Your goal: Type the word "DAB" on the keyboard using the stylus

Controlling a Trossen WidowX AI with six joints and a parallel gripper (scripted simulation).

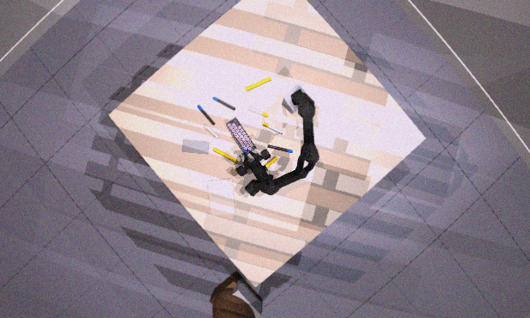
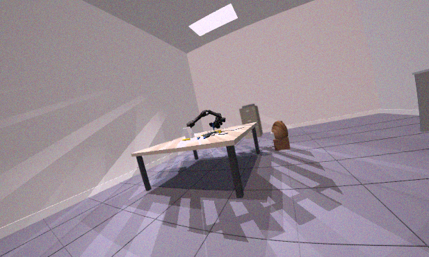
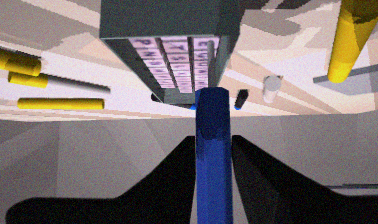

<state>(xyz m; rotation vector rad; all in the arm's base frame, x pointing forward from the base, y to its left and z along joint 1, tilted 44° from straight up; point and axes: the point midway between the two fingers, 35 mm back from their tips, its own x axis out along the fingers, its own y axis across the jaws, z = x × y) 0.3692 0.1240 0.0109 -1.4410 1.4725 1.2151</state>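
Now: gripper tip 6 cm above the D key. Also, from my gripper tip: grey block 22 cm ahead, 19 cm to the right, 7 cm below; blue stylus 1 cm below; yellow marker 13 cm to the left, 7 cm below, 4 cm behind.
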